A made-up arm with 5 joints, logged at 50 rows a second.
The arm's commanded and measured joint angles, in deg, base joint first. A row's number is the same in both.
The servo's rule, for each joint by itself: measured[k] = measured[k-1] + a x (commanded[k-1-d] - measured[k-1]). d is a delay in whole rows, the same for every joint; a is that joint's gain. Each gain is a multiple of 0.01, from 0.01 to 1. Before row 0 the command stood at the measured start. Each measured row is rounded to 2 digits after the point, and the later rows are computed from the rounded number. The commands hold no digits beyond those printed.
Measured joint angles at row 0:
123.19, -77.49, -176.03, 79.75, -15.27
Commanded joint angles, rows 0 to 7:
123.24, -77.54, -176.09, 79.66, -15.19
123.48, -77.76, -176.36, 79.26, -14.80
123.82, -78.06, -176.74, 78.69, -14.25
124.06, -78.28, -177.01, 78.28, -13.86
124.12, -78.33, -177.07, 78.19, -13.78
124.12, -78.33, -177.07, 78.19, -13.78
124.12, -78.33, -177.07, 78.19, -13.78
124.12, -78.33, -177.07, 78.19, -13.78
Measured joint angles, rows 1 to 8:
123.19, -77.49, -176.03, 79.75, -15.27
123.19, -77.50, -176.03, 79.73, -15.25
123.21, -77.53, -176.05, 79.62, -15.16
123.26, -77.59, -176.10, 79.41, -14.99
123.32, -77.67, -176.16, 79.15, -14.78
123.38, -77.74, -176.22, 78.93, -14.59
123.44, -77.80, -176.28, 78.76, -14.44
123.49, -77.86, -176.34, 78.63, -14.31
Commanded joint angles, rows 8 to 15:
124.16, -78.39, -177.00, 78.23, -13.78
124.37, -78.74, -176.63, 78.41, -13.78
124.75, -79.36, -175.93, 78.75, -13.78
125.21, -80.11, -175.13, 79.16, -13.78
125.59, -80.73, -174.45, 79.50, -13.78
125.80, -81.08, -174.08, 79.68, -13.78
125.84, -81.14, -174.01, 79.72, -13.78
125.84, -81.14, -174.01, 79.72, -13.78
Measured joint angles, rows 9 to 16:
123.54, -77.91, -176.39, 78.53, -14.21
123.59, -77.96, -176.43, 78.46, -14.13
123.65, -78.05, -176.44, 78.45, -14.06
123.74, -78.19, -176.40, 78.52, -14.01
123.86, -78.40, -176.31, 78.67, -13.97
124.00, -78.66, -176.18, 78.86, -13.93
124.14, -78.93, -176.03, 79.05, -13.90
124.28, -79.17, -175.89, 79.20, -13.88

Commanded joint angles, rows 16 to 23:
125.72, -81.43, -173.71, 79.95, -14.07
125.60, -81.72, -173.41, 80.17, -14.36
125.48, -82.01, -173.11, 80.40, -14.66
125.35, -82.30, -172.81, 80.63, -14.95
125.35, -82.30, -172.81, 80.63, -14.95
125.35, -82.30, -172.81, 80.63, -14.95
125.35, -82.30, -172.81, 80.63, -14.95
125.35, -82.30, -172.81, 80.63, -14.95
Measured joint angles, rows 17 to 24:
124.40, -79.39, -175.76, 79.32, -13.86
124.51, -79.61, -175.62, 79.46, -13.90
124.60, -79.84, -175.47, 79.62, -13.99
124.67, -80.08, -175.30, 79.80, -14.12
124.72, -80.32, -175.13, 79.99, -14.28
124.77, -80.54, -174.97, 80.14, -14.41
124.82, -80.73, -174.82, 80.25, -14.51
124.86, -80.90, -174.68, 80.34, -14.59

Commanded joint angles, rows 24 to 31:
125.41, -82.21, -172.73, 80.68, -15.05
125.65, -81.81, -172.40, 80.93, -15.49
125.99, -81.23, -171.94, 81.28, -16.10
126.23, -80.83, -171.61, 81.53, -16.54
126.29, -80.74, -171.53, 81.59, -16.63
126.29, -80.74, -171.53, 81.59, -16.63
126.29, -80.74, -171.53, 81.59, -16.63
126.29, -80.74, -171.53, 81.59, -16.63
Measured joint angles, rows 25 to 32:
124.90, -81.05, -174.55, 80.41, -14.66
124.94, -81.18, -174.42, 80.47, -14.73
125.00, -81.25, -174.28, 80.58, -14.87
125.08, -81.25, -174.12, 80.74, -15.10
125.17, -81.20, -173.94, 80.92, -15.37
125.26, -81.15, -173.77, 81.07, -15.61
125.34, -81.10, -173.61, 81.19, -15.80
125.42, -81.06, -173.46, 81.28, -15.96

